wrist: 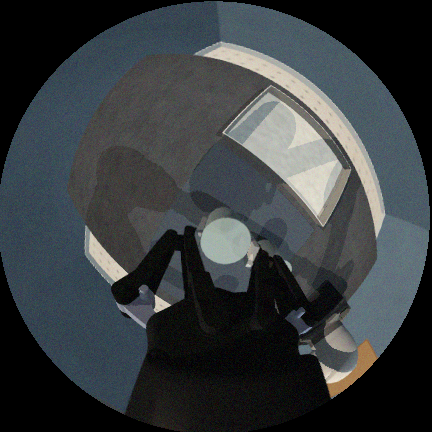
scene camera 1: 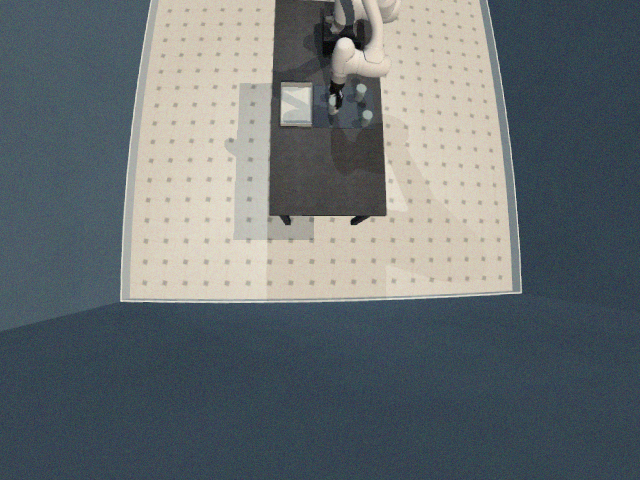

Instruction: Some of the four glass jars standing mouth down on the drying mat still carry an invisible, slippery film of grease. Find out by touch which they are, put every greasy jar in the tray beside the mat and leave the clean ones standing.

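Frame: origin at the arm's base, x ahead, y left, z up, level; millimetres.
Seen in the pictures: gripper, fingertip midpoint: (wrist: 223,230) (scene camera 1: 333,107); arm's base, link origin: (wrist: 322,328) (scene camera 1: 344,24).
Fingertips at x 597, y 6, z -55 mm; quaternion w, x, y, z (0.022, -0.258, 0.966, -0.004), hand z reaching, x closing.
Offsets run from my fingertips to a thing's middle. "spot": to the spot under its first point. Level surfaces: height alone.
My gripper (scene camera 1: 335,106) (wrist: 223,230) points down over the drying mat @[50 mm down] (scene camera 1: 323,121) (wrist: 232,172), its pads on both sides of a pale green glass jar @[1 mm ahead, 4 mm right, 13 mm up] (wrist: 225,239). It is shut on this jar, which is upright with its round closed end up; I cannot tell whether its mouth touches the mat. Two more jars @[144 mm back, 160 mm left, 6 mm down] (scene camera 1: 361,90) @[37 mm ahead, 218 mm left, 6 mm down] (scene camera 1: 367,116) stand on the mat's right part in the scene view. Part of a jar @[spot: 115 mm back, 43 mm right, 38 mm up] (wrist: 287,265) shows behind the right finger in the wrist view. The tray (scene camera 1: 296,125) (wrist: 338,197) lies left of the mat; no jar shows in it.
The dark table @[53 mm down] (scene camera 1: 325,180) (wrist: 165,95) extends beyond the mat and tray. The pale arm (scene camera 1: 356,64) reaches in from the top of the scene view, close above the jars. The tray has raised walls. Arm shadows fall over the tray and table.
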